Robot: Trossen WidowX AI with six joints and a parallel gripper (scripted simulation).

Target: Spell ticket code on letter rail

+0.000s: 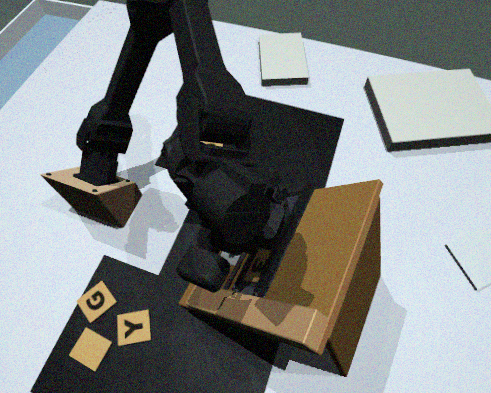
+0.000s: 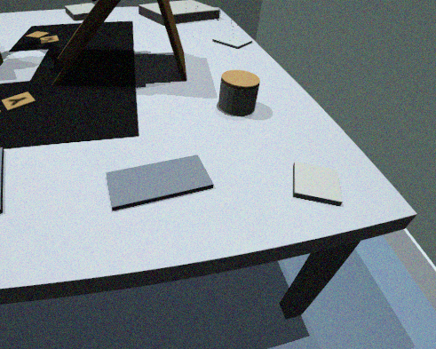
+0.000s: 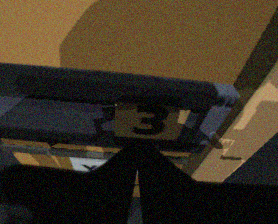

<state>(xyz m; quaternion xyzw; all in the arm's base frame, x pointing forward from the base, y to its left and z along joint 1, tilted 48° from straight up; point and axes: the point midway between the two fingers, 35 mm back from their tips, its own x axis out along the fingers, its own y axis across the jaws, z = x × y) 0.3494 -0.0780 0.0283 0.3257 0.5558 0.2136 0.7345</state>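
Right now my gripper tip is 240 mm to the right of the letter tile, 220 mm past it and 170 mm above it. From my gripper tip the other things lie so: white ticket: 100 mm below, 40 mm behind, 30 mm to the left; lidded cylinder: 310 mm ahead, 210 mm to the right, 140 mm below; blank tile: 240 mm to the right, 220 mm behind, 170 mm below.
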